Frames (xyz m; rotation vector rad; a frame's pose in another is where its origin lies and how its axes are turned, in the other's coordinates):
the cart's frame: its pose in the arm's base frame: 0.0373 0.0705 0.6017 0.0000 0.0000 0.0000
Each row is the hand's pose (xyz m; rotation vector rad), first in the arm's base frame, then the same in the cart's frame.
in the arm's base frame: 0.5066 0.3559 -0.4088 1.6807 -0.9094 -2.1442
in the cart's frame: 0.4693 0.2854 -1.0105 1.6807 -0.9094 -2.1442
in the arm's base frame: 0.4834 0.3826 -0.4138 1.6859 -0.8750 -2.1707
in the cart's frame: 0.4461 0.3121 -1.0155 1.6859 -0.8750 -2.1707
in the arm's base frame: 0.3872 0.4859 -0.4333 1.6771 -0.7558 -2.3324
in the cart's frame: 0.3499 0.4154 -1.0350 1.6771 -0.7558 -2.3324
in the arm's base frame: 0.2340 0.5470 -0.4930 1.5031 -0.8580 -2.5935
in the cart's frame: 0.1967 0.4765 -1.0947 1.5031 -0.8580 -2.5935
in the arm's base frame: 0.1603 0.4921 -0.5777 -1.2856 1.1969 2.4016
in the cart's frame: 0.1230 0.4216 -1.1794 -1.2856 1.1969 2.4016
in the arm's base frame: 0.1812 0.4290 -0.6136 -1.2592 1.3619 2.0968
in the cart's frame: 0.1439 0.3585 -1.2153 -1.2592 1.3619 2.0968
